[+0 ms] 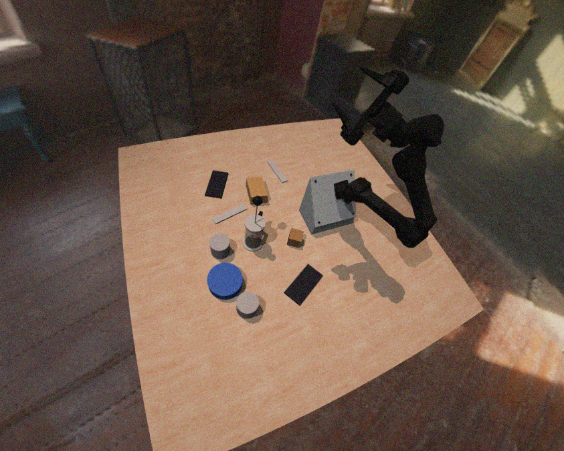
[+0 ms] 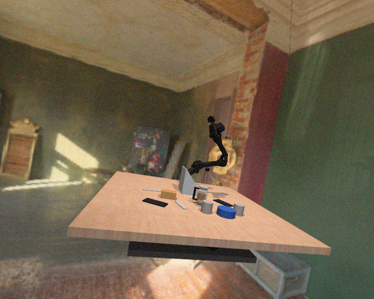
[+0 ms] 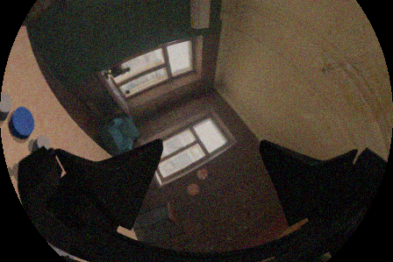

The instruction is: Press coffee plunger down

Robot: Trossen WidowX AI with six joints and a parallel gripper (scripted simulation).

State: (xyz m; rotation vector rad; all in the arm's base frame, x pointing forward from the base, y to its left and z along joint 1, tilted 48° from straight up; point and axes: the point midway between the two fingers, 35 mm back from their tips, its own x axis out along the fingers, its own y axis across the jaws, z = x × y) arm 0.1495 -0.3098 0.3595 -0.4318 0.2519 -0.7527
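Now: the coffee press 150 mm ahead of my gripper tip, 30 mm to the right of it and 500 mm below it. Also, from my gripper tip: blue disc (320 mm ahead, 100 mm to the left, 610 mm below); then brown cube (10 mm ahead, 30 mm to the left, 600 mm below); then tan block (60 mm ahead, 240 mm to the right, 600 mm below).
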